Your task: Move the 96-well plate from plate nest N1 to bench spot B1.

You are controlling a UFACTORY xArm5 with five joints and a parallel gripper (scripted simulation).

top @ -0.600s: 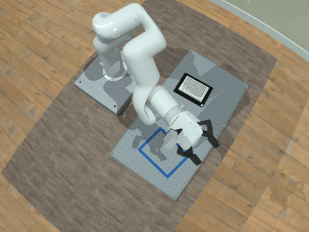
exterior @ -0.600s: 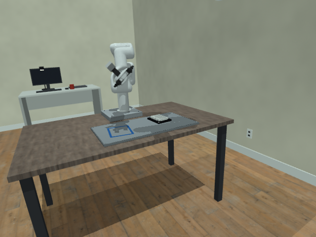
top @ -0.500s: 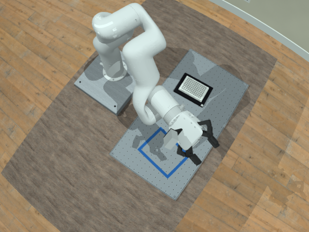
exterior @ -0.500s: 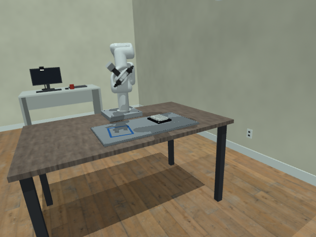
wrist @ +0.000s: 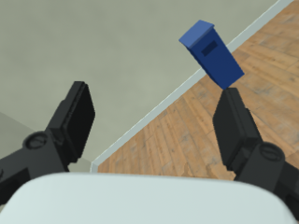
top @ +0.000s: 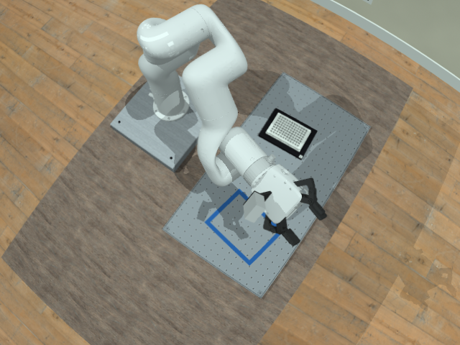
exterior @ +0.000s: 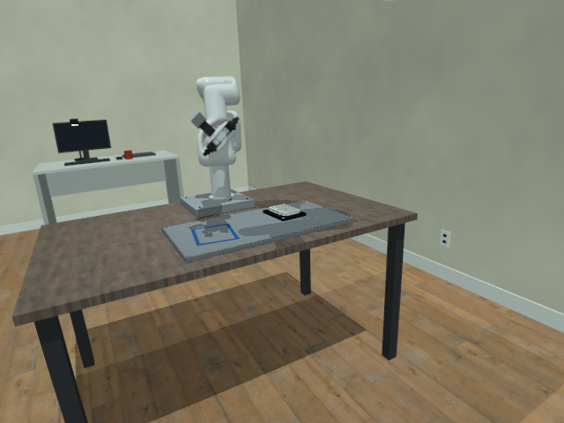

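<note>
My gripper is now 35 cm above the white 96-well plate, 34 cm to the right of it and 20 cm past it. Also, from my hand: black plate nest N1 (36 cm below, 34 cm to the left, 20 cm behind).
</note>
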